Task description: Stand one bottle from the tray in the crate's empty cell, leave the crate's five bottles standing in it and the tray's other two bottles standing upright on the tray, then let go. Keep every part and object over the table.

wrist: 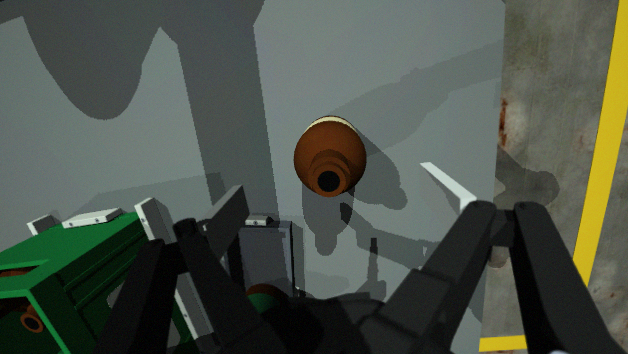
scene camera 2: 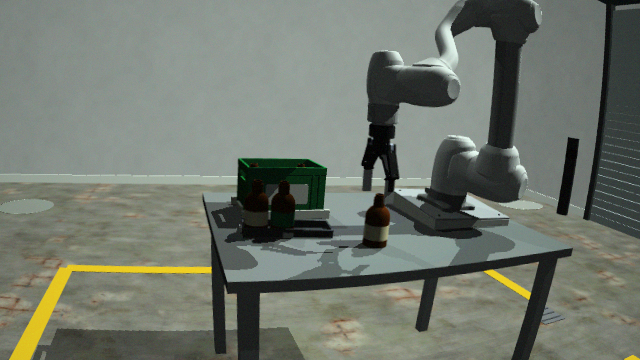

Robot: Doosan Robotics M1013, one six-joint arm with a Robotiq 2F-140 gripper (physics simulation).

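Pixels of known places: gripper, fingertip midpoint: (wrist: pixel 329 190) (scene camera 2: pixel 376 196); arm's base at its link origin: (scene camera 2: pixel 446 203).
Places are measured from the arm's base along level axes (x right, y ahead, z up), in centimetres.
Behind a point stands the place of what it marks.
Note:
A brown bottle with a cream label (scene camera 2: pixel 376 222) @(x -22.3, y 50.2, z 3.3 cm) (wrist: pixel 330 145) @(x -20.1, y 45.9, z 7.0 cm) stands upright on the table, apart from the tray (scene camera 2: pixel 312 232) @(x -8.7, y 63.4, z -3.0 cm) (wrist: pixel 267 255) @(x -5.1, y 61.8, z -4.1 cm). On the tray stand a second cream-labelled bottle (scene camera 2: pixel 256 207) @(x -2.5, y 79.3, z 3.9 cm) and a green-labelled bottle (scene camera 2: pixel 283 207) @(x -4.9, y 71.6, z 4.2 cm) (wrist: pixel 262 298) @(x -3.1, y 67.0, z -1.0 cm), which is partly hidden in the wrist view. The green crate (scene camera 2: pixel 315 187) @(x 10.5, y 53.3, z 6.1 cm) (wrist: pixel 95 250) @(x 10.2, y 50.1, z 5.7 cm) stands behind the tray; bottle tops (scene camera 2: pixel 301 165) (wrist: pixel 32 321) show inside, but its empty cell cannot be made out. My gripper (scene camera 2: pixel 378 184) @(x -19.3, y 48.9, z 10.0 cm) (wrist: pixel 329 190) @(x -19.3, y 48.9, z 10.0 cm) is open and empty, pointing down above the lone bottle's top; the mouth appears between the fingertips in the wrist view.
White strips (scene camera 2: pixel 315 214) @(x 9.4, y 53.1, z -3.2 cm) (wrist: pixel 150 217) @(x 9.0, y 50.3, z -2.6 cm) border the crate's base. The robot's base plate (scene camera 2: pixel 480 217) @(x -16.8, y -3.5, z -1.4 cm) is on the table's right side in the scene view. The table's edge (scene camera 2: pixel 400 278) @(x -40.3, y 53.3, z -6.7 cm) (wrist: pixel 499 125) @(x -40.5, y 51.7, z -4.6 cm) lies beyond the right finger in the wrist view.

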